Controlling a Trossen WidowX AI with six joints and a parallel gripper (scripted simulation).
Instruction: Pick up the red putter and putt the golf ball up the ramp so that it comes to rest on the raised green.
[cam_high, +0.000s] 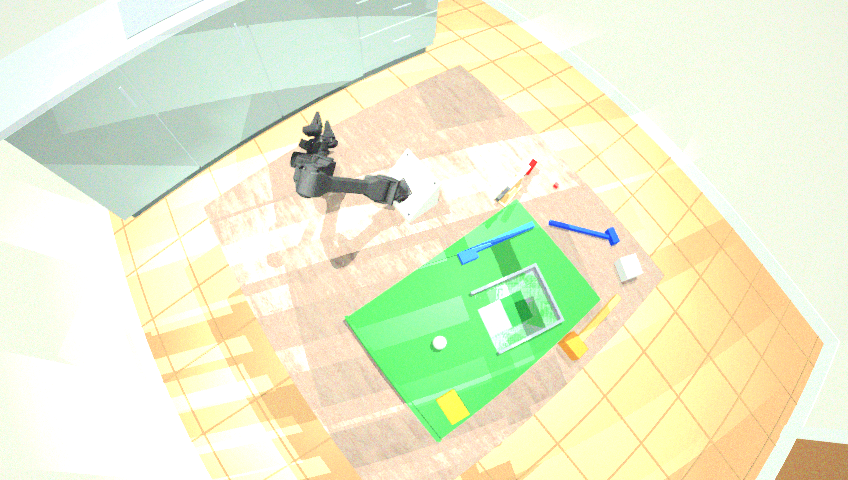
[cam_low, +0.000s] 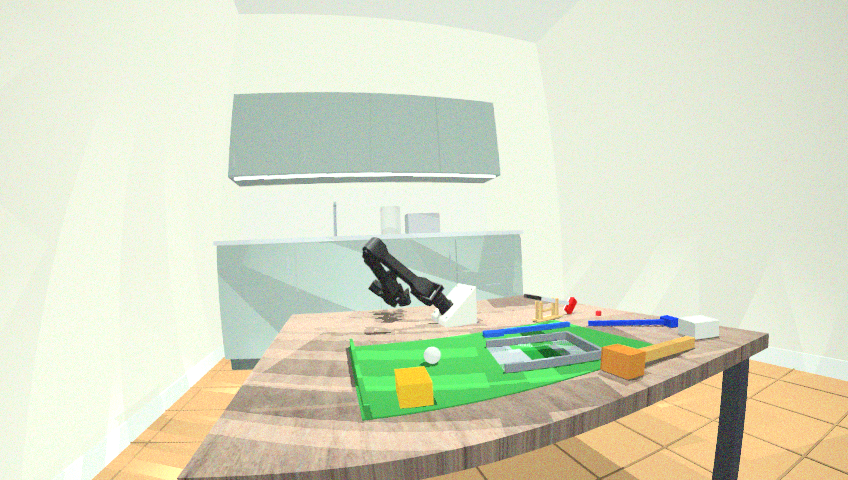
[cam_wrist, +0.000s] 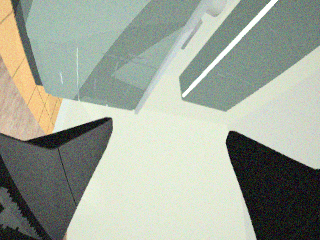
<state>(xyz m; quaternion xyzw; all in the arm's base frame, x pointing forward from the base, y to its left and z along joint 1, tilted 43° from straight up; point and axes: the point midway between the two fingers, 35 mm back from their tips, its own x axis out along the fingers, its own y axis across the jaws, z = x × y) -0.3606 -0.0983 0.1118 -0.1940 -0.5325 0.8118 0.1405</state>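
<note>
My gripper tip is 540 mm short of the wooden rack, 490 mm to the right of it and 110 mm above it. From my gripper tip the other things lie so: green mat (860 mm ahead, 170 mm to the left, 140 mm below); then red putter (520 mm ahead, 520 mm to the left, 80 mm below); then white golf ball (880 mm ahead, 120 mm below).
</note>
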